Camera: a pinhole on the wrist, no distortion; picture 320 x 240 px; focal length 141.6 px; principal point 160.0 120.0 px. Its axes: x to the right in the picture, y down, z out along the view. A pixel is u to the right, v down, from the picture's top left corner.
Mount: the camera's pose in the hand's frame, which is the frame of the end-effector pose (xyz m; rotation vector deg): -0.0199 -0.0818 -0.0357 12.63 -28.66 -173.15
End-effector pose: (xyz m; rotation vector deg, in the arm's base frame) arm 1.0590 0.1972 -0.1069 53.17 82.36 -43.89
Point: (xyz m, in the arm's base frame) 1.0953 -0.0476 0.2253
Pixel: 308.7 141.1
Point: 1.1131 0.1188 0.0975
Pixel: 297.2 59.1
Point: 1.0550 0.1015 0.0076
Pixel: 251.9 110.8
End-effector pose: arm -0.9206 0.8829 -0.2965 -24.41 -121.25 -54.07
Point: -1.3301 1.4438 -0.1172
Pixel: 33.8 98.4
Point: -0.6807 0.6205 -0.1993
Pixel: behind the camera
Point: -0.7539 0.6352 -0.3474
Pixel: behind the camera
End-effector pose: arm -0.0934 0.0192 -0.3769 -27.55 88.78 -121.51
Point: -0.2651 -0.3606 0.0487
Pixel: outside the picture
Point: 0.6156 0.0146 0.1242
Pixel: 295.2 232.8
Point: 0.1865 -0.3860 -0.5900
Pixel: 131.7 51.3
